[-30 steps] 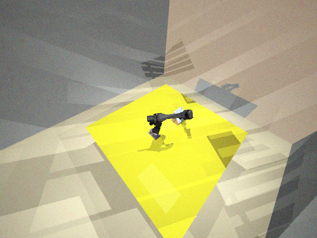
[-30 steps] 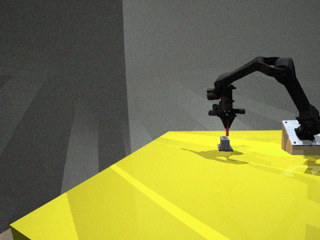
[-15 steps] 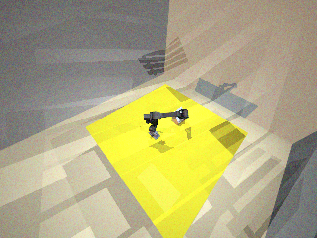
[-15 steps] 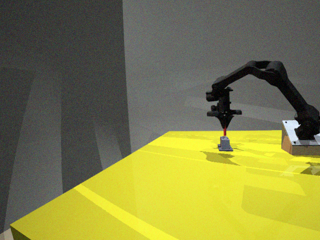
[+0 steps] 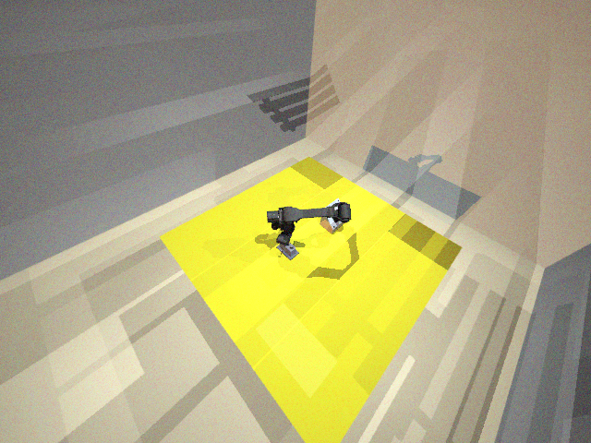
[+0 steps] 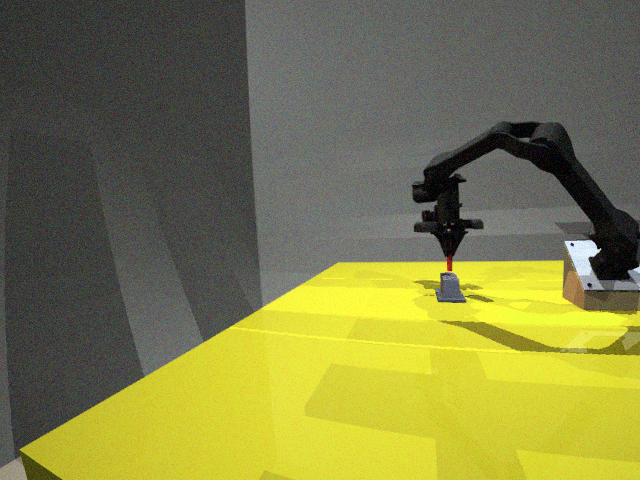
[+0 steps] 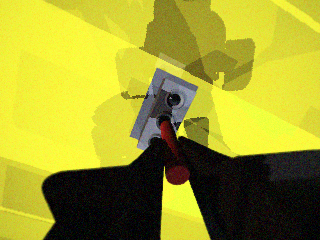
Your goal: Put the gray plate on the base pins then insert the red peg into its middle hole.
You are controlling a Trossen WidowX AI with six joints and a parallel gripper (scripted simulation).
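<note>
Now: the gray plate 70 mm below my gripper tip. Round my gripper tip: gray base 100 mm below; red peg right at my gripper tip.
</note>
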